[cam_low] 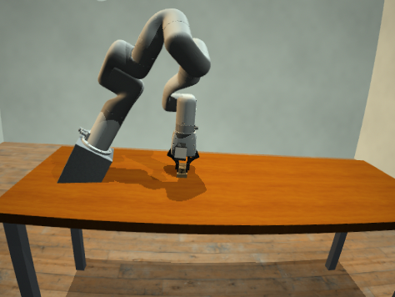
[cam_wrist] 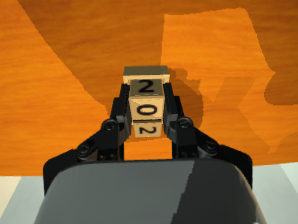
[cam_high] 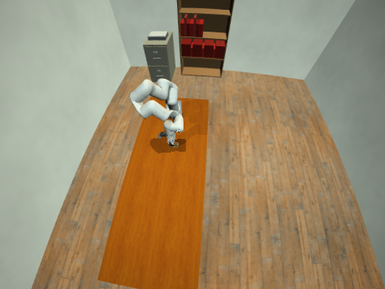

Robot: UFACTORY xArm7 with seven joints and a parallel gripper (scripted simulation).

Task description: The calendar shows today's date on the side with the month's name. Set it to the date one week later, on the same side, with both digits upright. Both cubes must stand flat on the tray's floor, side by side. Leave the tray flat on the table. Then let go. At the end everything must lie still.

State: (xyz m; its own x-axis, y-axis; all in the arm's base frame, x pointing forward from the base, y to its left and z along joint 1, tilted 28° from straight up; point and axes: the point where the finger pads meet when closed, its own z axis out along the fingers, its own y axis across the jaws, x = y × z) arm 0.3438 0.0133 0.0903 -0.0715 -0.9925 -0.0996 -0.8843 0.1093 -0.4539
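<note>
The wooden tray is 2 cm to the left of my hand and 3 cm below it.
</note>
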